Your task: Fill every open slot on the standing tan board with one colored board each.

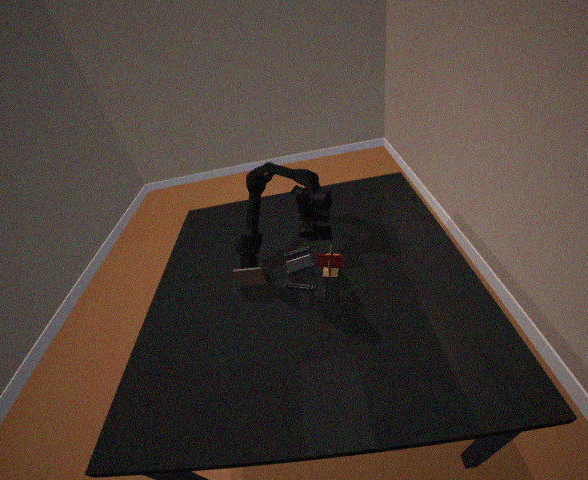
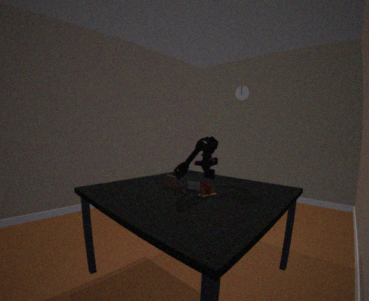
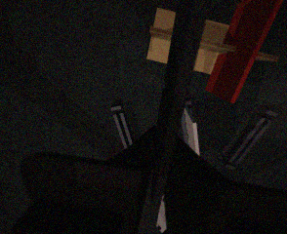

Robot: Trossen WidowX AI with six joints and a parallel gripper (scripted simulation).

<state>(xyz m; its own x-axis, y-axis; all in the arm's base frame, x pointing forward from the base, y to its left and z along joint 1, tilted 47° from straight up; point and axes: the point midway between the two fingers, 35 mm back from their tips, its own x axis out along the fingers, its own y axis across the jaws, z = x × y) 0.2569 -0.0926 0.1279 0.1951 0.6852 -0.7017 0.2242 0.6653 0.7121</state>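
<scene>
My gripper tip is 5 cm short of the tan board, 6 cm to the left of it and 11 cm above it. Round my gripper tip: red board: 5 cm ahead, 8 cm to the right, 9 cm below.
</scene>
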